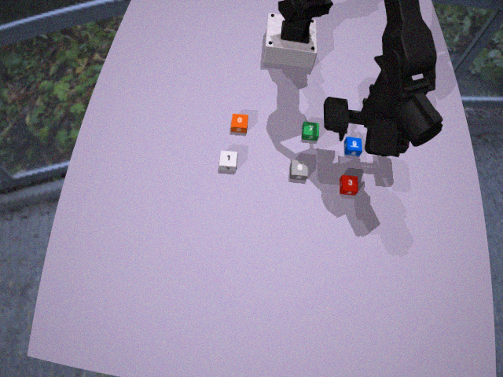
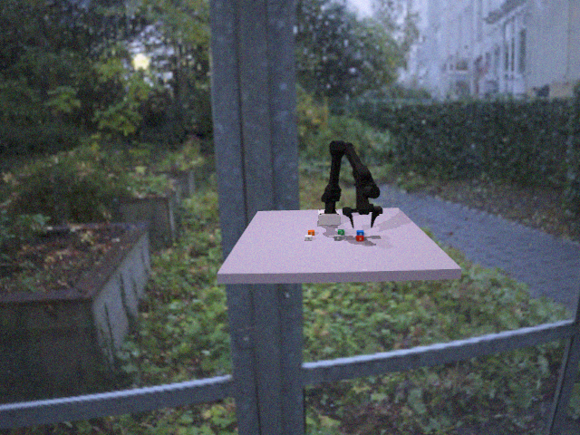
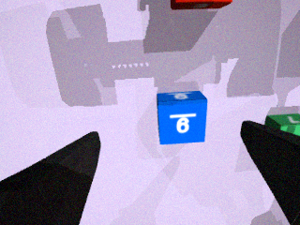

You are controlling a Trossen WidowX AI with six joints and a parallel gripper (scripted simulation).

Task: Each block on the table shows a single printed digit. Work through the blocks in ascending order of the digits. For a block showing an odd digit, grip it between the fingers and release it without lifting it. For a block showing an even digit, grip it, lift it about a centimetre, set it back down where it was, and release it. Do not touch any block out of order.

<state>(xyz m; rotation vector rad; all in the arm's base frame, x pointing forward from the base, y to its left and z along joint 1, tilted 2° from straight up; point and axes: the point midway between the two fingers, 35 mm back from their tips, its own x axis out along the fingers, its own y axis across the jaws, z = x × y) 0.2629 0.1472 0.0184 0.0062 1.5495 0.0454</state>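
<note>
My gripper tip is now 1 cm to the left of the blue block and 2 cm above it. The rest, counted from my gripper tip: grey block (7 cm ahead, 12 cm to the right, 2 cm below); then green block (2 cm behind, 10 cm to the right, 2 cm below); then red block (9 cm ahead, 2 cm to the right, 2 cm below).
</note>
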